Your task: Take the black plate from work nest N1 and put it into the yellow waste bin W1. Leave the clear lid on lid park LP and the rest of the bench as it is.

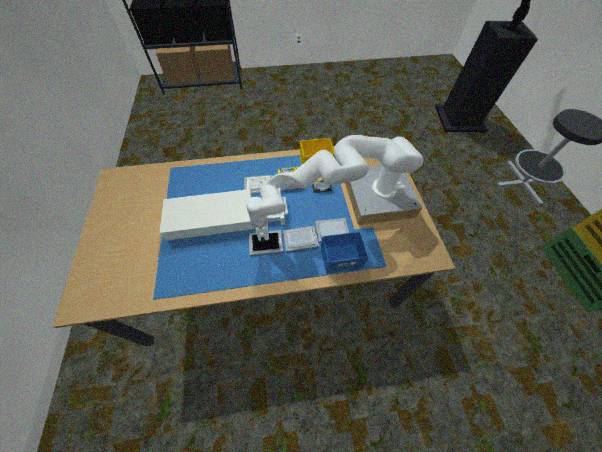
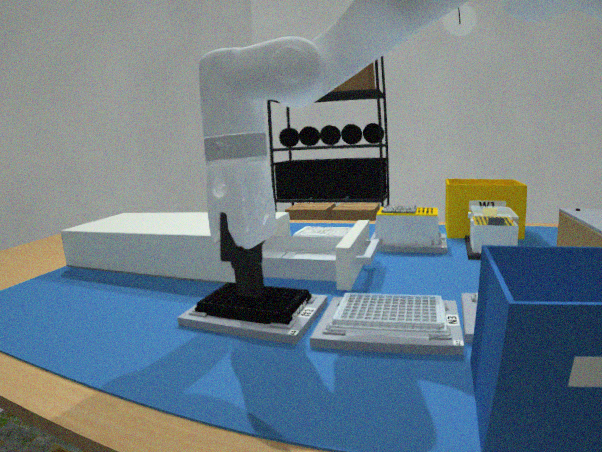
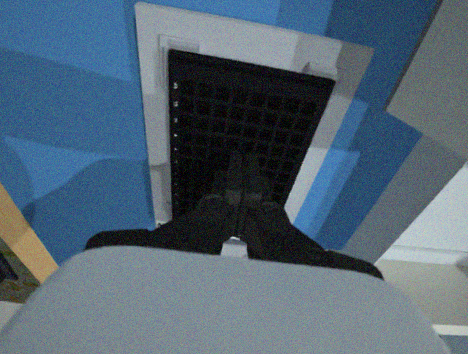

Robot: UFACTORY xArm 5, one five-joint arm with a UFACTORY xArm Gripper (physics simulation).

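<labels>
You'd find a long white device in image 3 (422, 97), and it's there in image 1 and image 2 as well. On that device, (image 1: 227, 226) and (image 2: 178, 246) are the same spot.
</labels>
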